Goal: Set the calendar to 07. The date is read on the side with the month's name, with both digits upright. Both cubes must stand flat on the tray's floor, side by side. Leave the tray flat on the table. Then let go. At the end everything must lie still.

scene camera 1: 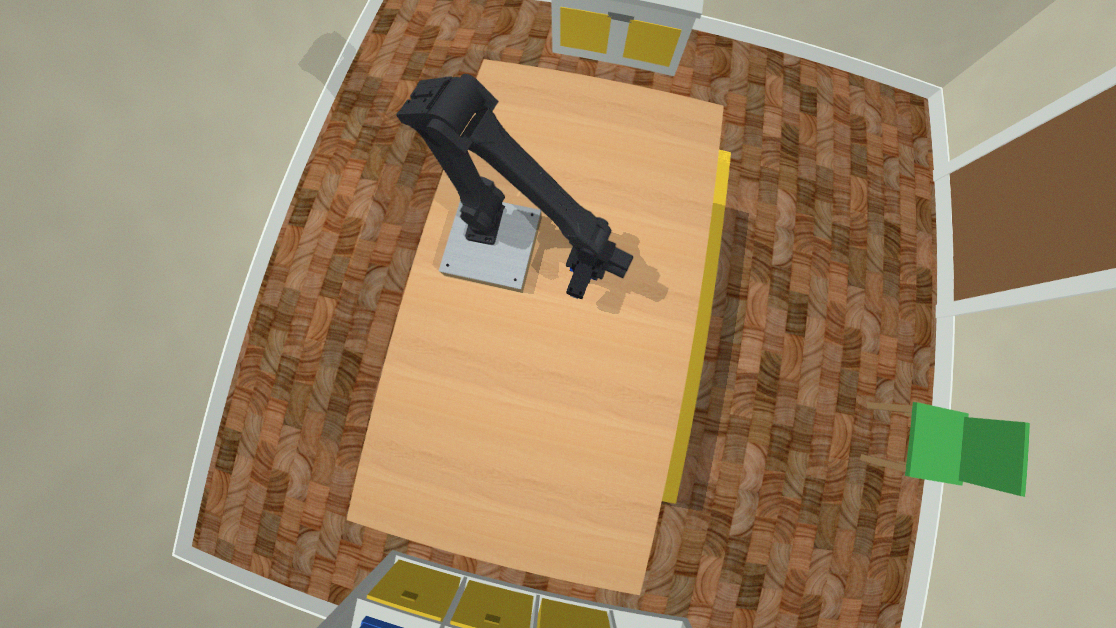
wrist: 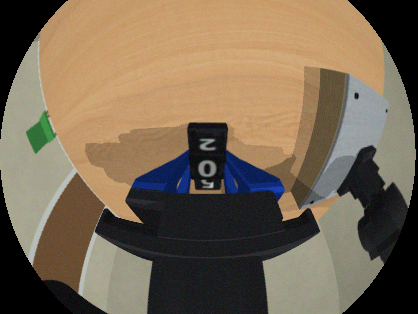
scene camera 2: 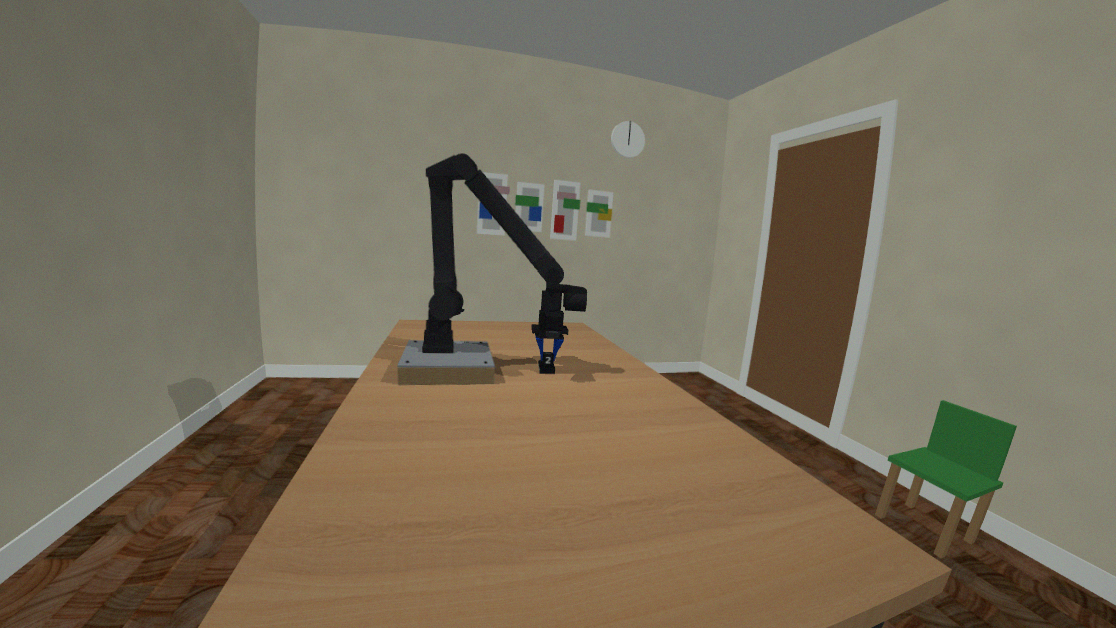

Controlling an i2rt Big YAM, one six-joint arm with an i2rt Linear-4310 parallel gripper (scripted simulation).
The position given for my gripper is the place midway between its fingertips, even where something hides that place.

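Observation:
My gripper [wrist: 207, 154] is visible, as is a black calendar cube [wrist: 207, 156].

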